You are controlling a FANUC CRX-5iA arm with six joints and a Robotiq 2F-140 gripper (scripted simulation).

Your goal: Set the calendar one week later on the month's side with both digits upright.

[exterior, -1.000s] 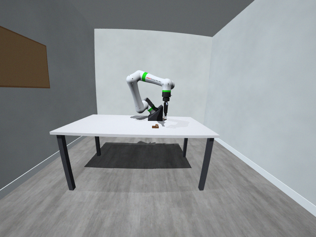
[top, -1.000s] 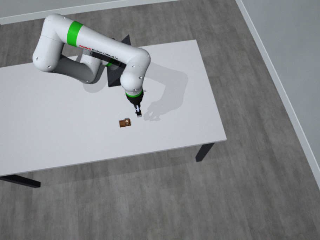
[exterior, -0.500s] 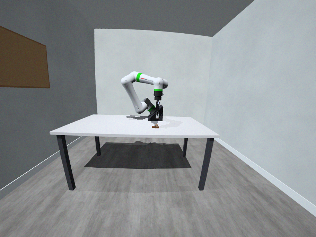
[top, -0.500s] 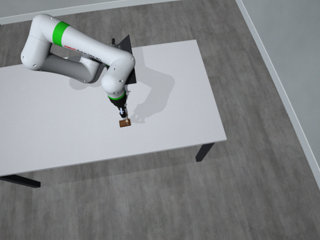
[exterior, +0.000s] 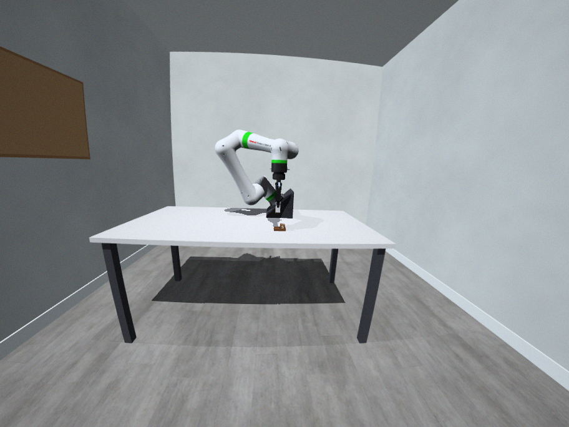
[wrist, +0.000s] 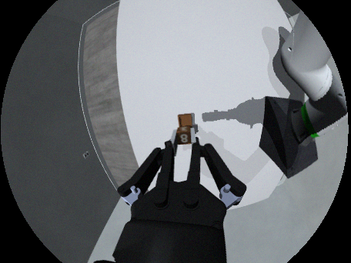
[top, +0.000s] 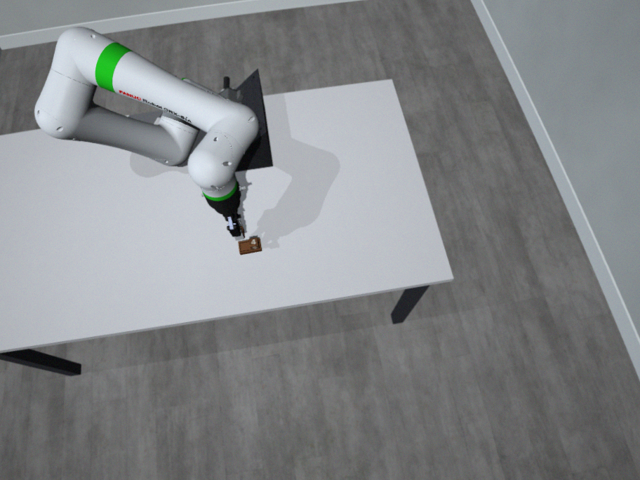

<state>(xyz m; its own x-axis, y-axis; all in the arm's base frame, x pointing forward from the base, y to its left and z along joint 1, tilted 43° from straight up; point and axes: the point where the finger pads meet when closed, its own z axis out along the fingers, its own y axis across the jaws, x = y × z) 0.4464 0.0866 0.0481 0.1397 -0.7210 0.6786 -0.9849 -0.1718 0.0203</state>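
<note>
My gripper is now 13 cm above the brown cube and 3 cm to the right of it. From my hand the other things lie so: brown wooden tray: 14 cm below, 2 cm to the left.
</note>
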